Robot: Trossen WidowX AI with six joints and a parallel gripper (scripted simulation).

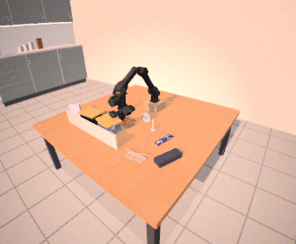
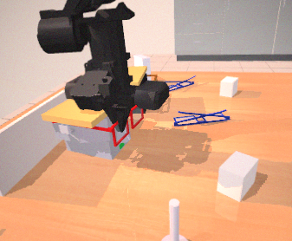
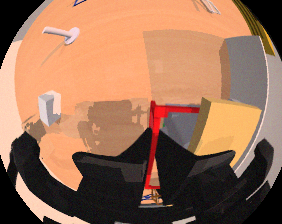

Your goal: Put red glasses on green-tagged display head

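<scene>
The grey display head is 60 mm ahead of my gripper tip, 40 mm to the right of it and 10 mm below it. The rest, counted from my gripper tip: long white panel (200 mm ahead, 140 mm to the right, 20 mm below); thin white post (160 mm to the left, 150 mm behind, 50 mm below); dark case (450 mm to the left, 50 mm below, 30 mm ahead).
</scene>
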